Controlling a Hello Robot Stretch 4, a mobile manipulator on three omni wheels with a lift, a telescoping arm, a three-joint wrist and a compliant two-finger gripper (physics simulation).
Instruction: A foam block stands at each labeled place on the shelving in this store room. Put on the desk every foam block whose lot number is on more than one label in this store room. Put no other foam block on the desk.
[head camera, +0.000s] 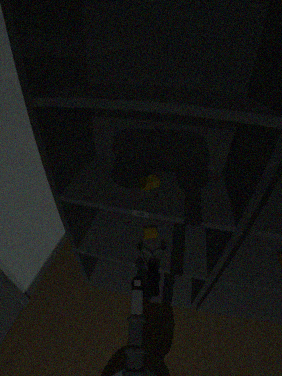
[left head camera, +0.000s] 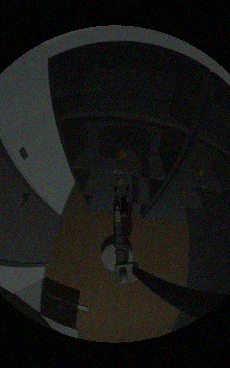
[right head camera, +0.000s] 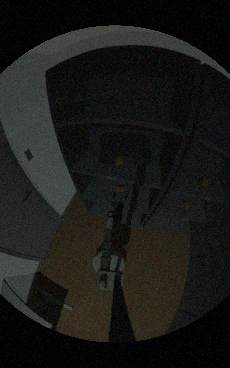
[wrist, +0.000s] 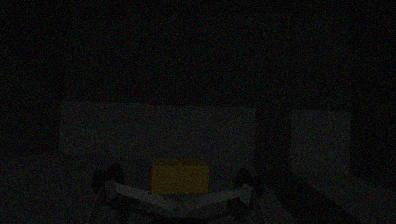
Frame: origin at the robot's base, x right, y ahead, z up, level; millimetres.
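Seen in the pictures: gripper, fingertip midpoint: (head camera: 151, 244) (left head camera: 121, 187) (right head camera: 119, 194) (wrist: 180, 179).
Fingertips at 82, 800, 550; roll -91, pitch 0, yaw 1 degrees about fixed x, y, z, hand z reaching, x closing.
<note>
Offsets run from my fingertips to a thing's top centre, as dx, dy, dz. "*": to the spot under its first point.
The room is very dark. A yellow foam block {-6, +109, +2} (head camera: 150, 233) (left head camera: 120, 181) (right head camera: 120, 189) (wrist: 180, 175) stands on a lower shelf. My gripper (head camera: 152, 245) (wrist: 180, 179) is open, its fingertips spread to the left and right of this block in the wrist view; the block is not gripped. How deep the block sits between the fingers is hard to tell. Another yellow block {-36, +71, +459} (head camera: 150, 182) (left head camera: 121, 154) (right head camera: 119, 161) stands on the shelf above. Two more yellow blocks show at the right, one {+892, -130, +459} (left head camera: 200, 172) (right head camera: 204, 182) above another {+891, -133, +2} (left head camera: 183, 192) (right head camera: 185, 205). A small pale label {* -74, -125, +396} (head camera: 141, 214) is unreadable. The desk cannot be made out.
The dark shelving (head camera: 150, 108) surrounds the gripper, with a shelf board above it and a slanting upright at the right. A pale wall (head camera: 30, 165) (left head camera: 35, 130) stands at the left. A dark brown panel (left head camera: 60, 300) (right head camera: 47, 297) with a light strip lies at the lower left.
</note>
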